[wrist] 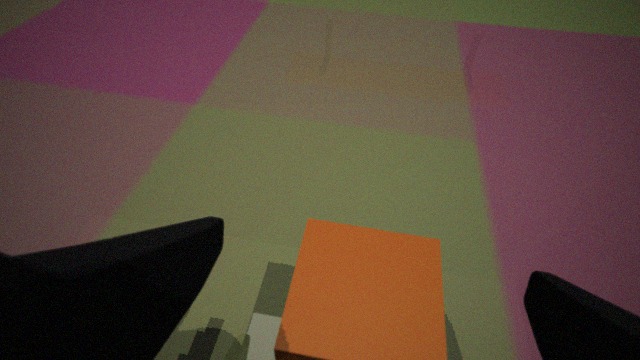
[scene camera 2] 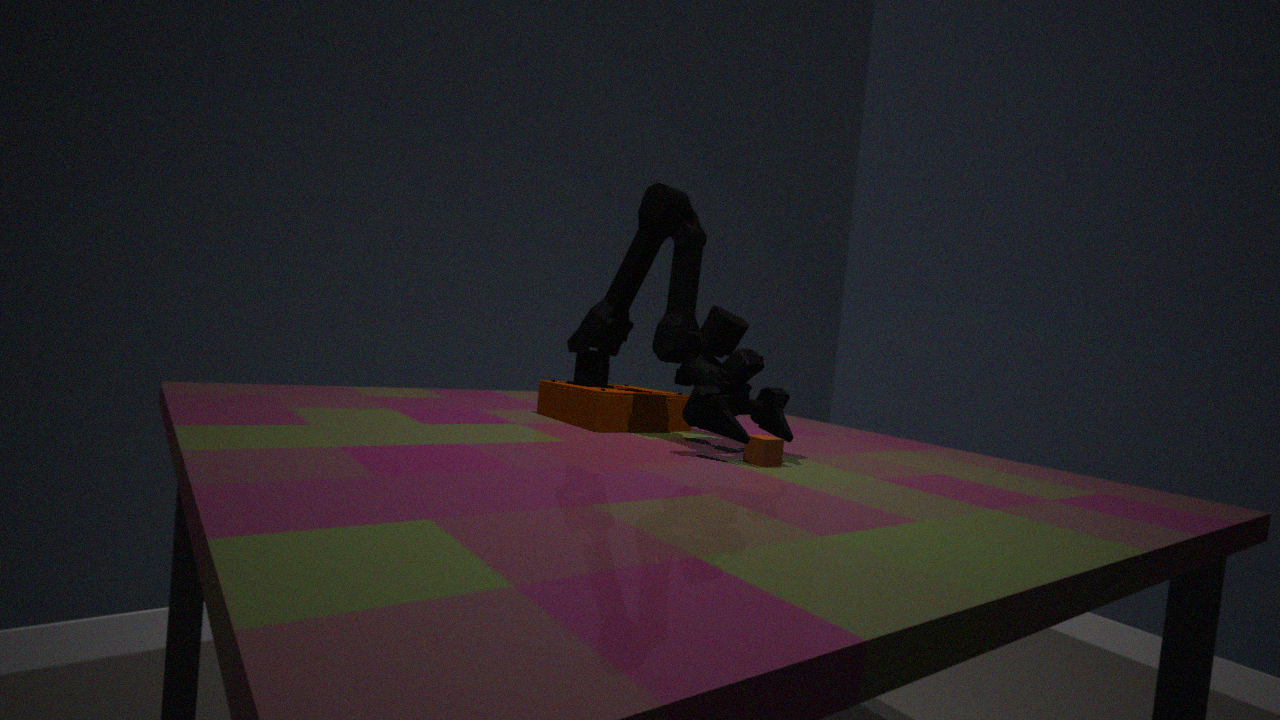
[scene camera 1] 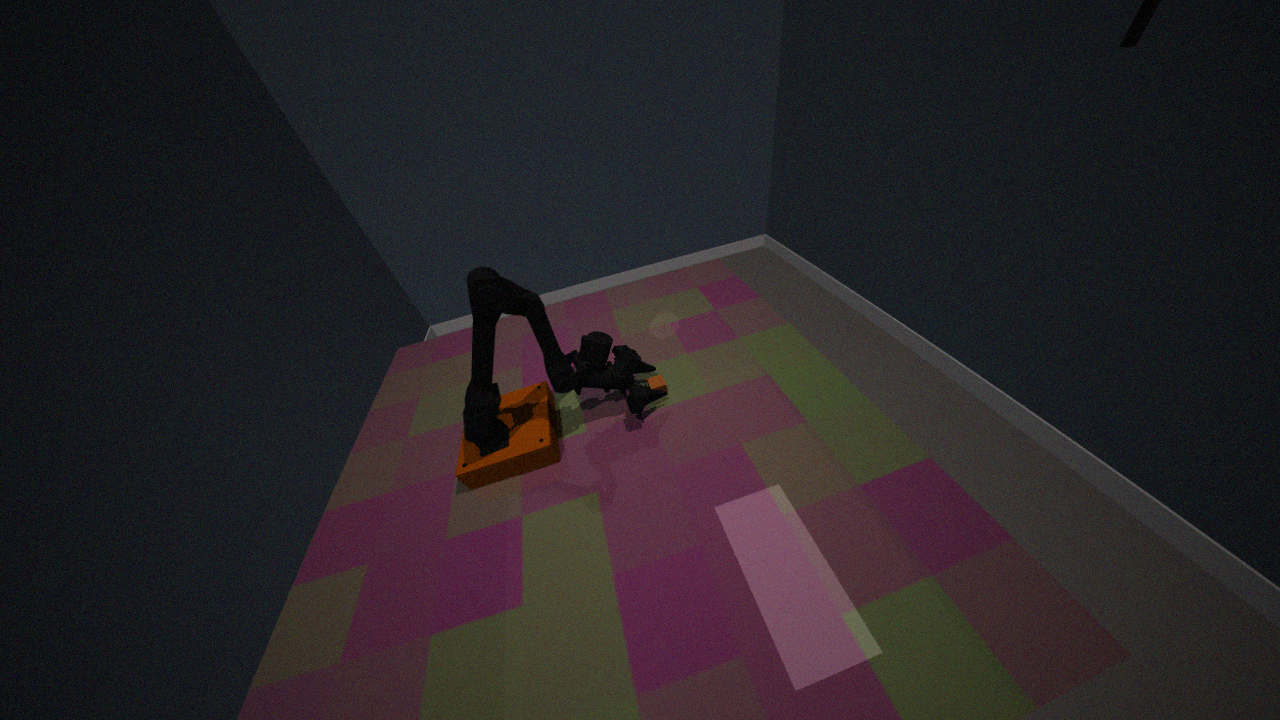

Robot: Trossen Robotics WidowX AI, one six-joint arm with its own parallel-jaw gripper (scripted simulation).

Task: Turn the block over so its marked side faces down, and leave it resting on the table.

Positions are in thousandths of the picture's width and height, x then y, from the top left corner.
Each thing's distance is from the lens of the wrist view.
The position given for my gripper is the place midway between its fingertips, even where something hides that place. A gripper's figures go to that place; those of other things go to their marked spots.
my gripper (wrist: 576, 715): 12 cm
orange block (wrist: 551, 793): 11 cm
